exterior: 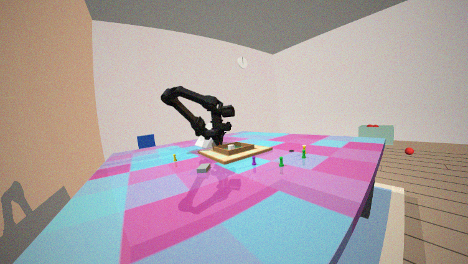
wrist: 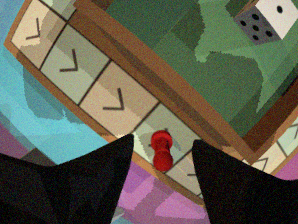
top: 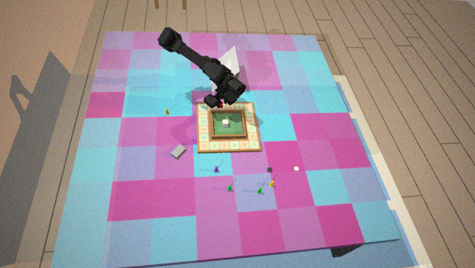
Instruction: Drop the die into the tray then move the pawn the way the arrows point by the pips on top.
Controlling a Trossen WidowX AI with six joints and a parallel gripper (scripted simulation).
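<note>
Now: the pale die 11 cm ahead of my gripper tip. Also, from my gripper tip: green dice tray: 11 cm ahead, 2 cm below, 1 cm to the left; red pawn: right at my gripper tip; grey block: 23 cm ahead, 22 cm to the right, 2 cm below.
</note>
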